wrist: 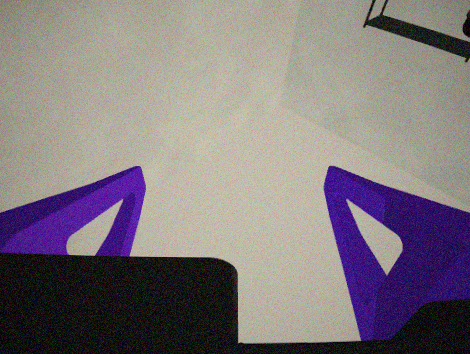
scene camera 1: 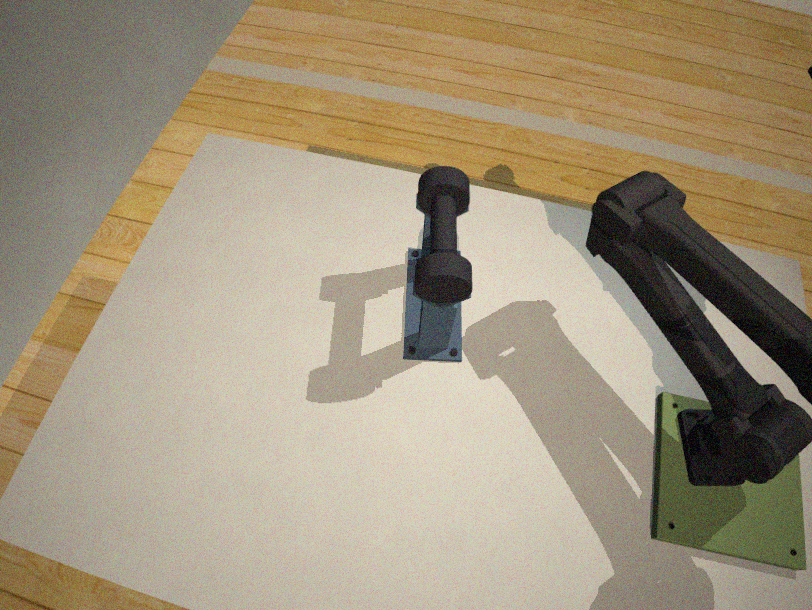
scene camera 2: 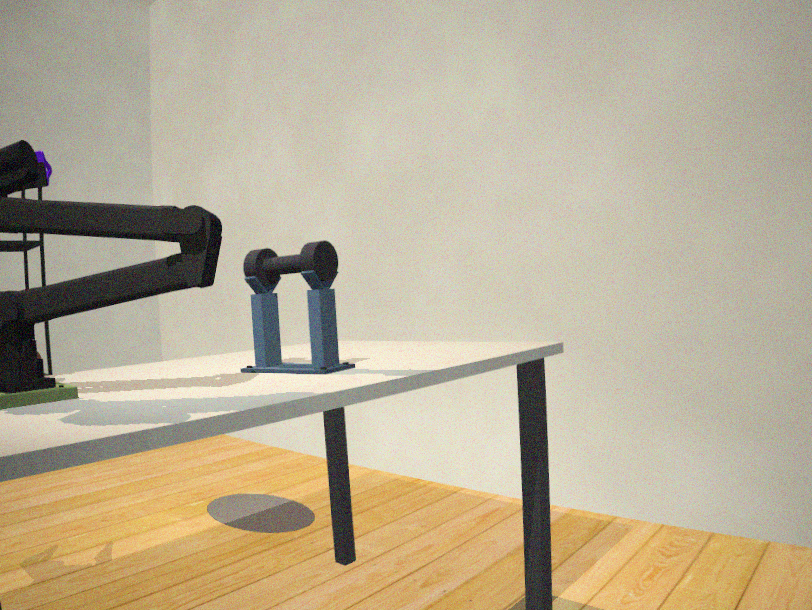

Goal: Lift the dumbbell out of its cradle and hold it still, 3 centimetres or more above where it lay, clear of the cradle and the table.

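Where they show: gripper, fingertip midpoint: [wrist: 234,176]; arm's base, origin of the base link: [scene camera 1: 708,448] [scene camera 2: 18,388].
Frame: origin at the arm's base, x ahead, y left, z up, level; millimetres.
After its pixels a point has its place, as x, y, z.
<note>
A dark dumbbell [scene camera 1: 444,226] {450, -253, 213} [scene camera 2: 286,263] {431, -263, 196} lies level across the top of a blue cradle [scene camera 1: 433,338] {452, -163, 27} [scene camera 2: 322,328] {428, -346, 64}. Its two heads rest in the V-shaped holders on the cradle's two posts. The cradle's base plate stands on the white table [scene camera 1: 216,459] {788, 42, -21} [scene camera 2: 452,354] {719, -477, -21}. My gripper [wrist: 234,176] {116, 153, 415} is open, with its purple fingers wide apart and bare wall showing between them. In scene camera 2 a bit of purple finger shows at the far left, higher than the dumbbell and well away from it. The dumbbell does not show in the wrist view.
The arm's folded links [scene camera 1: 682,315] {113, -142, 187} [scene camera 2: 98,282] {79, -155, 171} rise from a green base plate [scene camera 1: 722,531] {3, 128, 0} [scene camera 2: 39,395] {-2, -82, -8}, to the right of the cradle in scene camera 1. The arm's elbow is near the dumbbell's side in scene camera 2. A dark shelf frame [wrist: 420,36] stands by the wall.
</note>
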